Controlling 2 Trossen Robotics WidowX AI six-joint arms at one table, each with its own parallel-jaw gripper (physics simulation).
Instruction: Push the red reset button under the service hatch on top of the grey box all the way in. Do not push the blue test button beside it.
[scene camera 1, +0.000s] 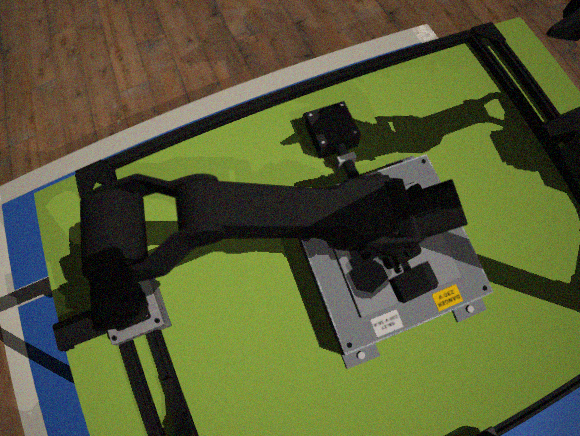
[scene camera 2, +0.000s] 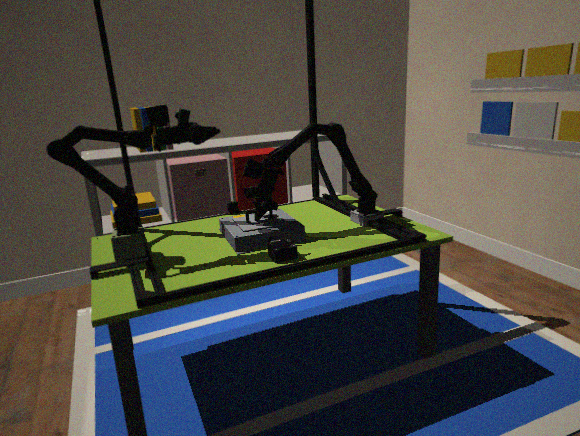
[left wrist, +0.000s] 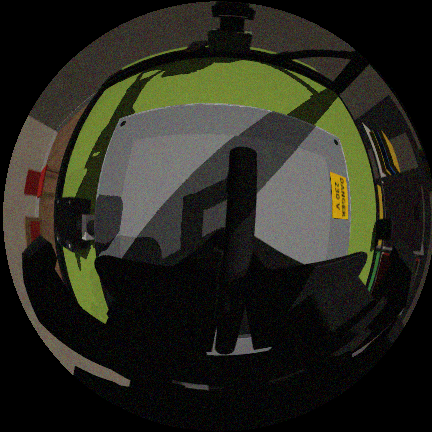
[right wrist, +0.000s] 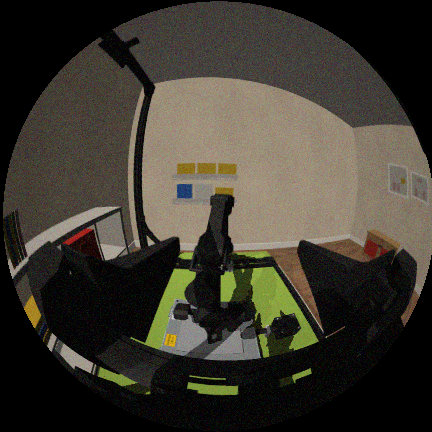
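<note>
The grey box (scene camera 1: 325, 270) (scene camera 2: 245, 239) (left wrist: 160, 120) (right wrist: 189, 342) lies flat on the green table. Its lighter hatch panel (scene camera 1: 383, 306) (left wrist: 289, 209) covers the top. My left gripper (scene camera 1: 394, 265) (scene camera 2: 261, 214) (left wrist: 230, 233) reaches down onto the box and is shut on the hatch's black bar handle (left wrist: 241, 181). I cannot tell whether the hatch is raised. My right gripper (scene camera 2: 207, 129) (right wrist: 241, 245) is open and empty, high above the table's left end, far from the box.
A black cube unit (scene camera 1: 331, 127) (scene camera 2: 282, 249) (left wrist: 72, 225) (right wrist: 285, 325) sits close beside the box, joined by a short shaft. A yellow danger label (scene camera 1: 447, 298) (left wrist: 338, 195) (right wrist: 170, 339) marks the box top. A black frame rail (scene camera 1: 314, 88) edges the table.
</note>
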